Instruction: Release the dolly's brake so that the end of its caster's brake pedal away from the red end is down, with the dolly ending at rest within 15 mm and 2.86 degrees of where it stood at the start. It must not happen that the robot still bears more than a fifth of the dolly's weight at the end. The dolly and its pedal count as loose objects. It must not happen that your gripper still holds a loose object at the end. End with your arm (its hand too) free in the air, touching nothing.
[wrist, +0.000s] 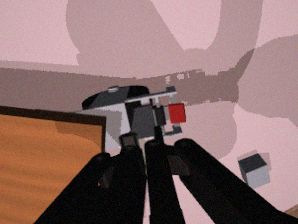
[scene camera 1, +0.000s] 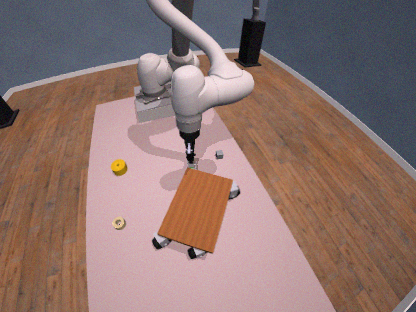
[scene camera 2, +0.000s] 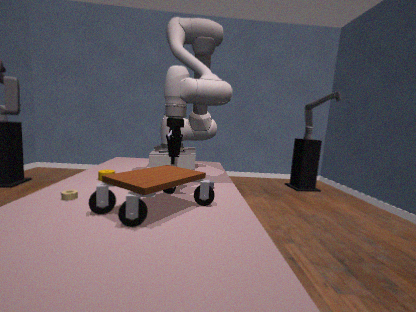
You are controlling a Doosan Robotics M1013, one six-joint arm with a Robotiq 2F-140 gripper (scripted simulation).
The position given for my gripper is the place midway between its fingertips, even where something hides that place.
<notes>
I see my gripper (wrist: 146, 120) and a grey cube (wrist: 254, 170).
</notes>
